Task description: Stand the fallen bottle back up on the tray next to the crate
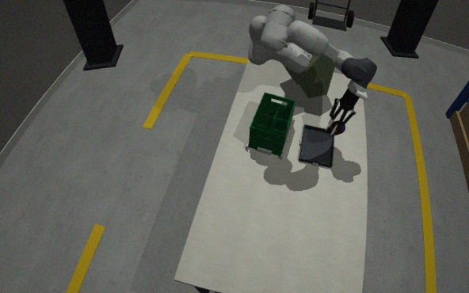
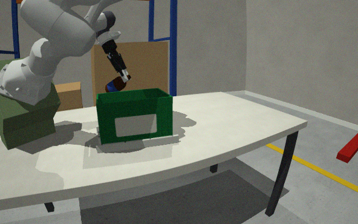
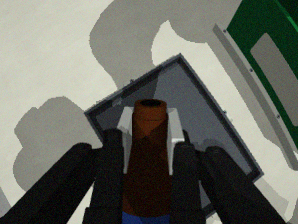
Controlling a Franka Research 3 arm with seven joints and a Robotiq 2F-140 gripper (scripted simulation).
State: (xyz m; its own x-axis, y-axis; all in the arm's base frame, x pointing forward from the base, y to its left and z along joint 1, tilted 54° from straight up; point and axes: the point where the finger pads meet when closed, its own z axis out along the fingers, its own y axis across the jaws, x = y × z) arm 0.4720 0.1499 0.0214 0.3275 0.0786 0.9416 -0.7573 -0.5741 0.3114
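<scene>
Right now the brown bottle is 4 cm below my hand, 3 cm to the left of it and 2 cm behind it. Also, from my hand: green crate: 29 cm to the right, 14 cm behind, 13 cm below; dark grey tray: 20 cm below, 3 cm to the right, 3 cm behind.
</scene>
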